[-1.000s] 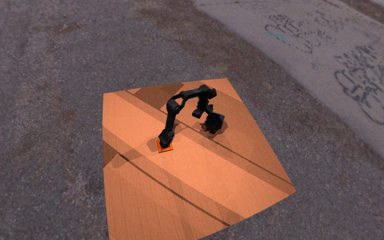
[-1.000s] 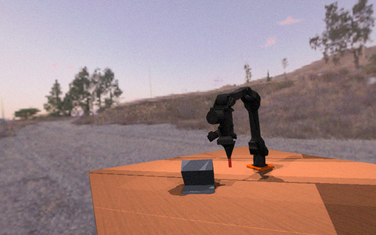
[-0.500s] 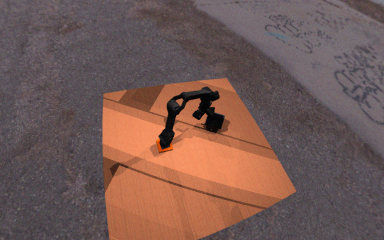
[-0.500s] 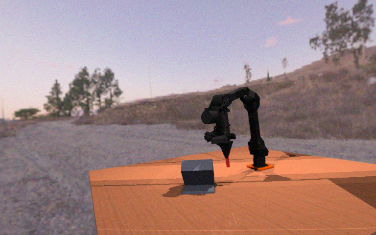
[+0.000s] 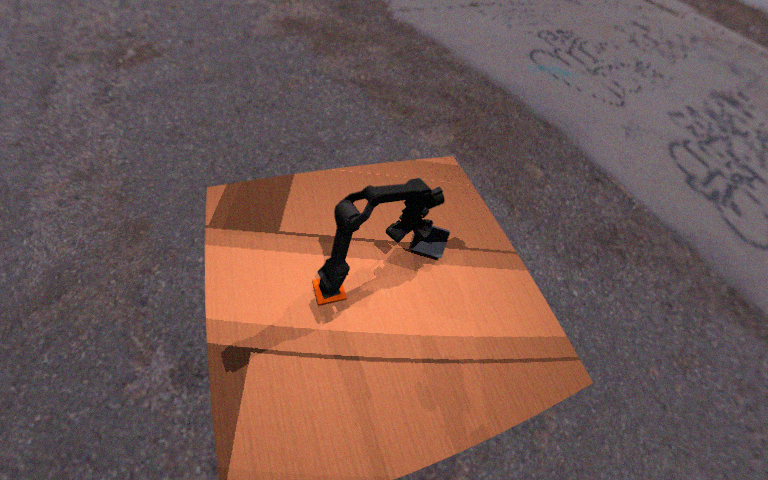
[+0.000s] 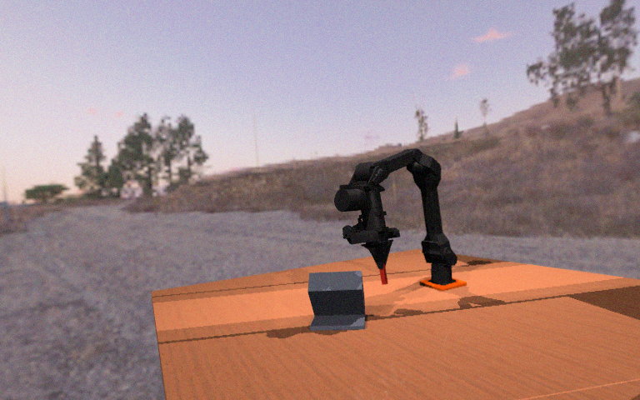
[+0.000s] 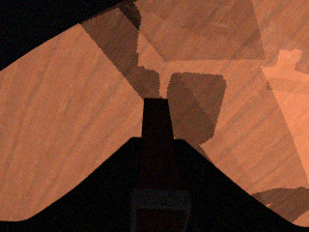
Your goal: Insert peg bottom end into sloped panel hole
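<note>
The grey sloped panel is 120 mm ahead of my gripper tip, 40 mm to the right of it and 50 mm below it. Round my gripper tip: red square peg (20 mm above).
</note>
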